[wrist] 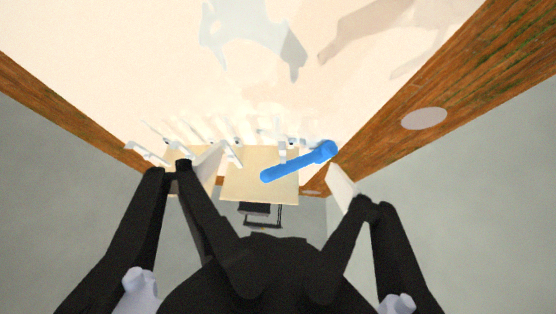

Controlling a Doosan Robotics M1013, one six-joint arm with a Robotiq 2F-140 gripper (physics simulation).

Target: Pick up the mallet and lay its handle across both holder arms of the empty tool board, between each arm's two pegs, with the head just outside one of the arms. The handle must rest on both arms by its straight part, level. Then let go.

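Frame: origin at the arm's base, x left, y back, z up, level; centimetres.
Seen in the pictures: gripper, fingertip midpoint: (276, 162).
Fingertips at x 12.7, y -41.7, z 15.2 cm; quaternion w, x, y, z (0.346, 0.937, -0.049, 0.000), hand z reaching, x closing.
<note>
A point is followed by its place in that frame.
The blue mallet (295, 165) {x 18.5, y -63.7, z 5.0 cm} shows between the open fingers but is not gripped. Its head (327, 150) {x 28.7, y -64.8, z -1.8 cm} is at the right, beside the right fingertip in the view. The handle slants down to the left and passes in front of the right holder arm (282, 150) {x 14.0, y -55.5, z 5.2 cm} of the right-hand tool board (260, 190) {x 8.7, y -72.5, z 10.9 cm}. In the view, the handle's free end stops short of that board's left holder arm (233, 154) {x 0.2, y -63.5, z 3.5 cm}. I cannot tell whether the handle touches either arm. My gripper (276, 162) {x 12.7, y -41.7, z 15.1 cm} is wide open and empty. The pegs are washed out by glare.
A second tool board (175, 155) {x -27.1, y -78.7, z -1.3 cm}, with its own pale arms, stands at the left, partly hidden by my left finger. A wooden beam or edge (440, 85) runs along the right, another (65, 105) along the left. A dark framed object (254, 209) shows beyond the boards.
</note>
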